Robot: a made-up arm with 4 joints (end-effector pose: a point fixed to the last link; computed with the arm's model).
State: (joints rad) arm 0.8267 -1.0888 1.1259 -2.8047
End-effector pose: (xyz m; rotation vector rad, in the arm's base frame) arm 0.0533 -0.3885 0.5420 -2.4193 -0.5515 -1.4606
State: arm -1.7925 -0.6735 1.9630 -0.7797
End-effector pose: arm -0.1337 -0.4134 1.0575 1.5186 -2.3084 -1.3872
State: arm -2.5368 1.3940 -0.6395 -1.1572
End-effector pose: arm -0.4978 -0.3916 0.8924 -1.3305 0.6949 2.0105
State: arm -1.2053 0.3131 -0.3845 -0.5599
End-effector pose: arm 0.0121 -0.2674 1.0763 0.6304 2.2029 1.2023
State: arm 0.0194 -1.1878 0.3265 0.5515
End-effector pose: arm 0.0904 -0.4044 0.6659 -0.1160 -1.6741 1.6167
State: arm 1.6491 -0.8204 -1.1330 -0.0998
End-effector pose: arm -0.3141 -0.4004 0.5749 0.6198 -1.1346 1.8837
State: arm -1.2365 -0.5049 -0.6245 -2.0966
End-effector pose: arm 0.1129 -0.2818 1.0167 0.0833 1.1275 1.2481
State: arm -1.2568 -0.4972 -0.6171 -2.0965
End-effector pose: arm 0.1066 -0.2809 1.0222 0.0691 1.1082 1.2615
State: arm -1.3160 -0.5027 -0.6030 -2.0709
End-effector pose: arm 0.0927 -0.2813 1.0333 0.0471 1.0791 1.2501
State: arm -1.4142 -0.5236 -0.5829 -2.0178
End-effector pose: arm 0.0707 -0.2833 1.0484 0.0215 1.0404 1.2097
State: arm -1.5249 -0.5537 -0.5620 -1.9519
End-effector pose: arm 0.0458 -0.2864 1.0624 0.0031 0.9992 1.1526
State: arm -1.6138 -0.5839 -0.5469 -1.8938
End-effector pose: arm 0.0262 -0.2899 1.0714 -0.0014 0.9671 1.0971
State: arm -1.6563 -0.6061 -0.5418 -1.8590
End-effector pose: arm 0.0183 -0.2927 1.0747 0.0065 0.9553 1.0579
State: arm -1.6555 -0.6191 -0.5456 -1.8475
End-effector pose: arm 0.0212 -0.2945 1.0737 0.0210 0.9636 1.0359
